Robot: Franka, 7 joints.
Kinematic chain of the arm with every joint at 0, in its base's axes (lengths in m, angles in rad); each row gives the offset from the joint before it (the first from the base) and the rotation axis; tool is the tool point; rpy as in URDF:
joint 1: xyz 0 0 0.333 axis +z
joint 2: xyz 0 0 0 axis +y
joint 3: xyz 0 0 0.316 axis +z
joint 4: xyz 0.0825 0 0 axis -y
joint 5: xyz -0.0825 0 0.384 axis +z
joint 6: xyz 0 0 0 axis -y
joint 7: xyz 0.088 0 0 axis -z
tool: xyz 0 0 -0.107 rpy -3.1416 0 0
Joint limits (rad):
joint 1: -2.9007..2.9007
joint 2: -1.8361..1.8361
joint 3: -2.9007..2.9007
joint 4: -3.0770..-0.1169
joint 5: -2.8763..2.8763
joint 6: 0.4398..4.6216
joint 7: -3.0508..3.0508
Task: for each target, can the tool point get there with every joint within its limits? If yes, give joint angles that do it. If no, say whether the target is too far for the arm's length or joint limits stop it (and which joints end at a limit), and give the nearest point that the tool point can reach.
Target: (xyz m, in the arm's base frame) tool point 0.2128 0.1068 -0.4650
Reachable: no: joint limits stop it (at a limit: joint 2) | nearest point 0.2195 0.1102 -0.3594 | short by 0.106 m
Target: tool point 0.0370 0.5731 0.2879
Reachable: yes | joints -0.3972 -1.3036 1.9263 -2.1630 -2.0404 1.4863 0.8186
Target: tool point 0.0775 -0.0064 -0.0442
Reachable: yes | joints -0.3971 1.4173 -0.2170 -2.3775 0.9077 1.1150 -0.9891
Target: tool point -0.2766 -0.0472 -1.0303
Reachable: no: too far | nearest point -0.2760 -0.0578 -0.3607 | short by 0.670 m
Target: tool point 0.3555 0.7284 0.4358
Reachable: yes | joints 1.3585 1.3723 -0.7577 -0.3789 -1.6623 1.6041 -1.4794
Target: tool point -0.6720 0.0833 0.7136
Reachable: yes | joints 0.7410 -0.4471 1.9934 -1.3038 -2.3943 2.4554 -0.8149
